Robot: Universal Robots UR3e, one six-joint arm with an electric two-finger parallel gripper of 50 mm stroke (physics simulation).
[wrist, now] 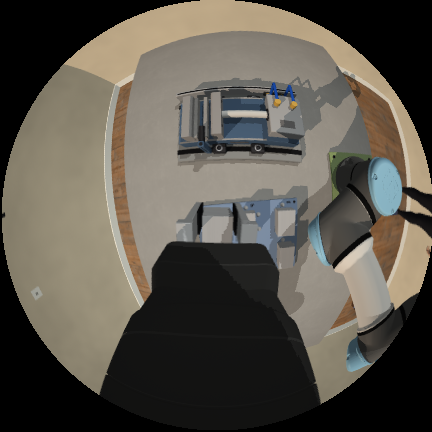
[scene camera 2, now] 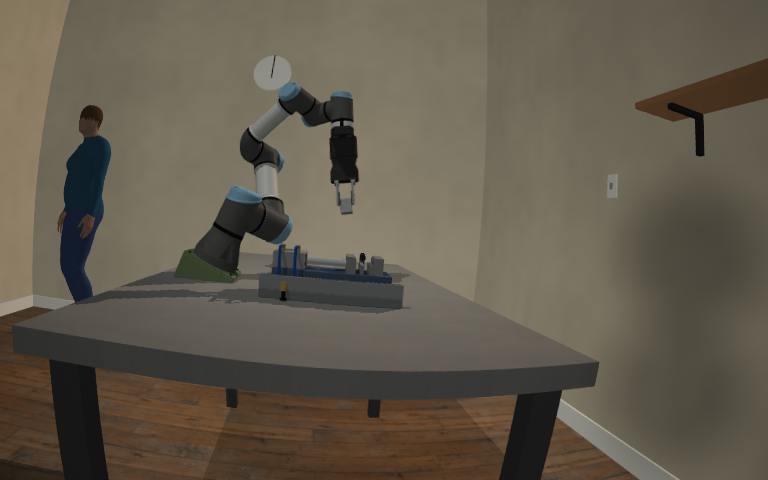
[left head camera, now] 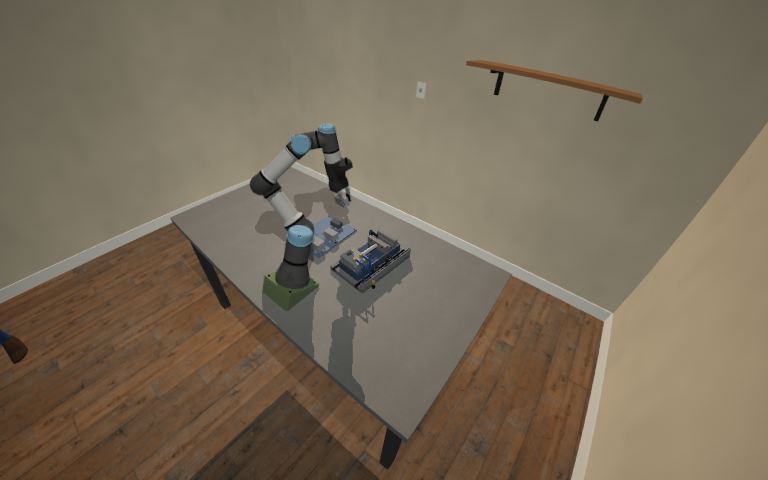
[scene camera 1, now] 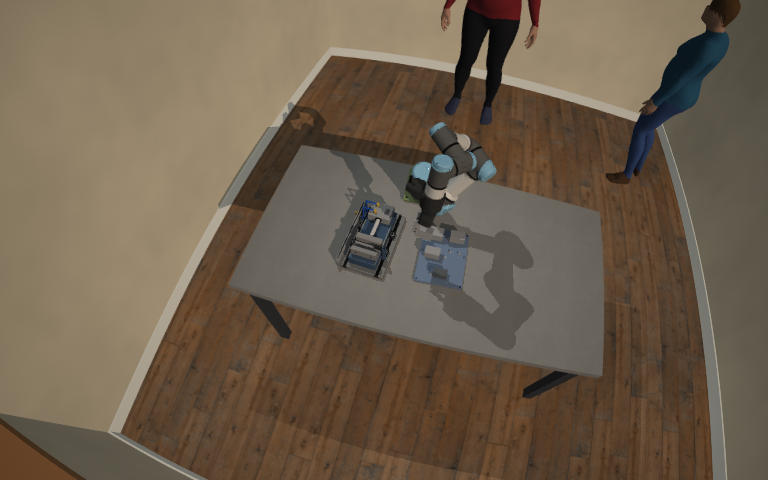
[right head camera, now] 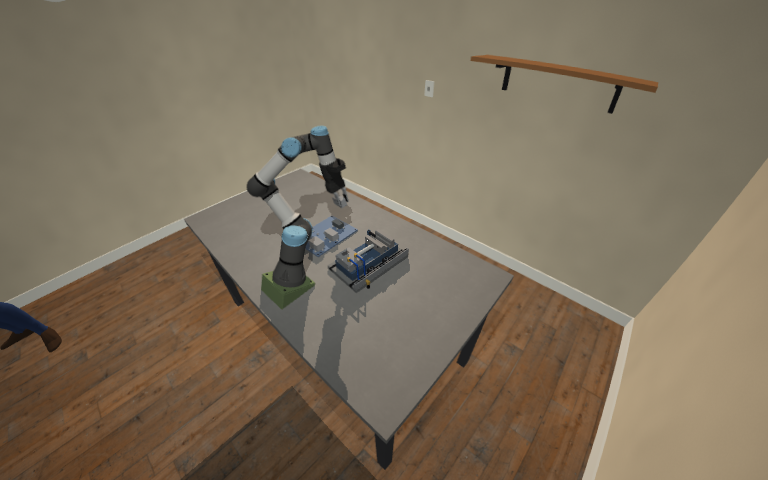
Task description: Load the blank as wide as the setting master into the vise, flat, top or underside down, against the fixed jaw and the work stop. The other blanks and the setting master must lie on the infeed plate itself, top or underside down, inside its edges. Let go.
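Places are measured from the arm's base along level axes (x back, y right, z up), in centimetres.
Where they show: gripper, fingertip midpoint: [wrist: 217, 212] [scene camera 2: 345, 204] [left head camera: 346, 202] [scene camera 1: 416, 228] [right head camera: 343, 203]; arm's base, origin of the base link: [wrist: 354, 180] [scene camera 2: 214, 261] [left head camera: 292, 279] [right head camera: 288, 278].
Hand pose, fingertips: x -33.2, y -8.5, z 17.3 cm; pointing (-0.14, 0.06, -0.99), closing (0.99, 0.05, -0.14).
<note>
Things, the pixels of their top centre, and the offset from my fingertips. "spot": a spot on its surface instead.
- light grey blank, middle of its top: [wrist: 212, 244] [scene camera 2: 347, 198] [scene camera 1: 424, 228] [left head camera: 341, 196] [right head camera: 339, 196] dx +0.0, dy -2.9, dz +1.9 cm
- blue infeed plate, middle of its top: [wrist: 248, 239] [scene camera 1: 442, 256] [left head camera: 324, 233] [right head camera: 325, 233] dx +5.5, dy -10.8, dz -20.6 cm
- dark grey block, middle of its top: [scene camera 1: 440, 271] [left head camera: 336, 221] [right head camera: 337, 221] dx -2.8, dy -12.4, dz -18.1 cm
- dark blue work stop, surface spot: [wrist: 201, 145] spot: dx -5.4, dy +9.5, dz -11.7 cm
- vise's rear block, middle of its top: [wrist: 285, 112] [scene camera 2: 291, 250] [left head camera: 354, 256] [scene camera 1: 381, 210] [right head camera: 349, 256] dx +10.1, dy +18.2, dz -11.8 cm
My gripper [left head camera: 342, 199] [right head camera: 339, 200] [scene camera 2: 346, 200] [wrist: 217, 212] is shut on a light grey blank [scene camera 2: 346, 206] [wrist: 217, 231], held high above the table. Below, the blue infeed plate [scene camera 1: 451, 276] [wrist: 270, 245] bears light blanks, one [scene camera 1: 433, 251] [left head camera: 330, 233] near its middle and another [scene camera 1: 457, 236] [wrist: 286, 221] near its edge. A dark grey block [left head camera: 335, 223] [right head camera: 338, 223] [scene camera 1: 439, 273], apparently the setting master, lies there too; my gripper hides it in the wrist view. The vise has an outer fixed jaw [wrist: 187, 117] [scene camera 2: 377, 266], a movable jaw [wrist: 216, 114] and a dark blue work stop [wrist: 201, 145].
The vise's rear block [wrist: 285, 115] carries blue hoses with yellow fittings. Grey rails [scene camera 2: 331, 291] flank the vise, which stands beside the infeed plate. The green robot base [left head camera: 289, 291] [scene camera 2: 206, 267] stands near the table edge. Two people stand beyond the table in scene camera 1.
</note>
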